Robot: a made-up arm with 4 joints. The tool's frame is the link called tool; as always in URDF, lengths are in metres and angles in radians. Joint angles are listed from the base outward.
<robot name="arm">
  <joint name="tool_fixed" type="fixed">
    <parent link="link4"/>
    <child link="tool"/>
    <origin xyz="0.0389 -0.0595 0.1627" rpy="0 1.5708 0"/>
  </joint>
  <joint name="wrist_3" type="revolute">
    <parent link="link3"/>
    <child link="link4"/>
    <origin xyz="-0.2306 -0.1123 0.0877" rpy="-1.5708 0 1.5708"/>
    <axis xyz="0 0 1"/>
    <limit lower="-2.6" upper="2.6"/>
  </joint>
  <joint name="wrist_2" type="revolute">
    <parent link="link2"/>
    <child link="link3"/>
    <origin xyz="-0.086 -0.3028 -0.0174" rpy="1.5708 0 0"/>
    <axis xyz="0 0 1"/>
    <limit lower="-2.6" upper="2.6"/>
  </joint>
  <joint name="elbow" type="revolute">
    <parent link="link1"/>
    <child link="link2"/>
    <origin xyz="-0.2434 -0.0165 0.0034" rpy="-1.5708 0 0"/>
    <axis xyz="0 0 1"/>
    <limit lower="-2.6" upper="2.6"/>
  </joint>
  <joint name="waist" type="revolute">
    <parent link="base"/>
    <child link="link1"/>
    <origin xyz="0 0 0.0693" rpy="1.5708 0 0"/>
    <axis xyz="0 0 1"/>
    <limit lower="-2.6" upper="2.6"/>
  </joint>
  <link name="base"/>
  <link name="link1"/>
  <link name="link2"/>
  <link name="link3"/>
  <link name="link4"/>
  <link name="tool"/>
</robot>
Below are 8 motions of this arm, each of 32 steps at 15 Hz.
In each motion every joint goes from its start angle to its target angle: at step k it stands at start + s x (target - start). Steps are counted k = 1, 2, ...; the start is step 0. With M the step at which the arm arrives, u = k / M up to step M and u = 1 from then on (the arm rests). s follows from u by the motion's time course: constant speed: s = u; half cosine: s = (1 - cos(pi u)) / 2; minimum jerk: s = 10 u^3 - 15 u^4 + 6 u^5.
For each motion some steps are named. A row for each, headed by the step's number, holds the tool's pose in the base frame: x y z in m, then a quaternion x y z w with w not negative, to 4 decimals.
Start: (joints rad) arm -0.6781 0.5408 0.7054 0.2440
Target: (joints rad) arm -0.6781 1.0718 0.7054 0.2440
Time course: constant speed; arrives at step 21
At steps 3, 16, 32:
3: -0.4220 -0.5618 -0.0206 0.0762 -0.0413 0.2304 0.9692
16: -0.2804 -0.5412 -0.1346 0.1799 -0.0547 0.3465 0.9190
32: -0.2285 -0.5176 -0.1764 0.2187 -0.0595 0.3889 0.8930

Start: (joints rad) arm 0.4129 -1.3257 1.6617 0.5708
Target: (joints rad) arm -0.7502 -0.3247 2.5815 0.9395
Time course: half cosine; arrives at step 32
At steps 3, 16, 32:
3: -0.4398 -0.1180 -0.5636 -0.4664 -0.5167 -0.6591 0.2848
16: -0.4882 -0.3947 -0.1990 -0.5286 -0.6445 -0.4337 0.3422
32: -0.2252 -0.4629 -0.0050 -0.4156 -0.7047 -0.3405 0.4633

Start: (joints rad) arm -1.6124 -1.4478 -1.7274 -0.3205
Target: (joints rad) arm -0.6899 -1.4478 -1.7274 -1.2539
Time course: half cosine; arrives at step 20
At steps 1, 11, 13, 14, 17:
1: 0.3947 0.0574 0.7693 -0.0277 -0.6285 0.7734 0.0775
11: -0.0082 0.0942 0.8792 0.2439 0.4097 -0.8787 0.0256
13: -0.1165 0.1037 0.8695 0.3065 0.3463 -0.8860 0.0325
14: -0.1642 0.1079 0.8600 0.3349 0.3176 -0.8865 0.0327
17: -0.2688 0.1169 0.8276 0.3989 0.2529 -0.8810 0.0267

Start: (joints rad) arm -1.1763 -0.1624 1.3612 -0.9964
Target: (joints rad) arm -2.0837 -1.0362 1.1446 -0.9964
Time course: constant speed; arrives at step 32
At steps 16, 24, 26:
16: -0.4175 -0.3373 0.6572 0.1913 0.1391 -0.1190 0.9643
24: -0.2520 -0.2437 0.8130 0.0660 0.2523 -0.1567 0.9526
26: -0.2038 -0.2173 0.8413 0.0337 0.2793 -0.1622 0.9458

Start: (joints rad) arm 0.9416 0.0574 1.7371 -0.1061
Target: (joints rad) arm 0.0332 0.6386 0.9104 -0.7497
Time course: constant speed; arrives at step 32
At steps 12, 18, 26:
12: 0.1118 -0.4586 -0.3838 0.1447 -0.8065 0.2692 0.5061
18: 0.0340 -0.4691 -0.3999 0.2259 -0.6778 0.3408 0.6111
26: -0.0702 -0.4901 -0.3885 0.3444 -0.4705 0.4031 0.7054

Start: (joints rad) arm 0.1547 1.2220 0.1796 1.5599
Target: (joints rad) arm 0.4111 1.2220 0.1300 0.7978
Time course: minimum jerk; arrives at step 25
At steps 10, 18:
10: -0.0224 -0.5677 -0.0826 -0.5079 -0.4797 0.3536 0.6220
18: 0.0183 -0.5807 -0.0618 -0.4071 -0.4353 0.4220 0.6831

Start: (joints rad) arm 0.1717 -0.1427 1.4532 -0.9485
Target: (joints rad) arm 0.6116 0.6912 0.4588 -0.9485
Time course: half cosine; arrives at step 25
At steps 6, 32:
6: -0.1964 -0.4585 -0.4384 0.3194 -0.6282 0.3082 0.6391
32: -0.0085 -0.5960 -0.3419 0.3466 -0.2726 0.5196 0.7318

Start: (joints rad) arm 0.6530 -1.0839 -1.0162 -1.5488
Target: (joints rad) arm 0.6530 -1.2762 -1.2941 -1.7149
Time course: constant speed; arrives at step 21
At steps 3, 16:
3: -0.7861 0.1910 -0.2503 0.8702 -0.1251 -0.3650 0.3065
16: -0.7803 0.2169 -0.1782 0.8939 -0.0978 -0.3997 0.1776

